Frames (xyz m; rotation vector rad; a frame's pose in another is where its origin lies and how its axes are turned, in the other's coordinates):
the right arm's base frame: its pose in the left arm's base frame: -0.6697 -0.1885 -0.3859 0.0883 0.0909 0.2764
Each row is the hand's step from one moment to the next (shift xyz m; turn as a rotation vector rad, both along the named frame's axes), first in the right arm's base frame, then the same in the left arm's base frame.
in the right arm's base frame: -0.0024 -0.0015 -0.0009 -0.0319 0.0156 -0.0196
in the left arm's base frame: -0.0020 -0.0020 -0.0009 -0.0367 0.0076 -0.0154
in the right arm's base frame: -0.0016 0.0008 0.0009 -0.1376 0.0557 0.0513
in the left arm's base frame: -0.0017 0.0003 0.0011 -0.1415 0.0116 0.0671
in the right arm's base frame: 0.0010 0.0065 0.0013 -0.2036 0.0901 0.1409
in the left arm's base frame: -0.0007 0.0064 0.0019 -0.2049 0.0196 0.1645
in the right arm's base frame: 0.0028 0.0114 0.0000 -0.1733 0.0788 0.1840
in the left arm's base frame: -0.0004 0.0117 0.0009 -0.1685 0.0139 0.2038
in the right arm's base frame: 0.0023 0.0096 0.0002 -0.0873 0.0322 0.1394
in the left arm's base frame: -0.0004 0.0098 0.0010 -0.0781 -0.0036 0.1482
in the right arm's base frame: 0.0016 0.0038 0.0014 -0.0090 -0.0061 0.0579
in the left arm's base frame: 0.0007 0.0040 0.0016 -0.0011 -0.0126 0.0575
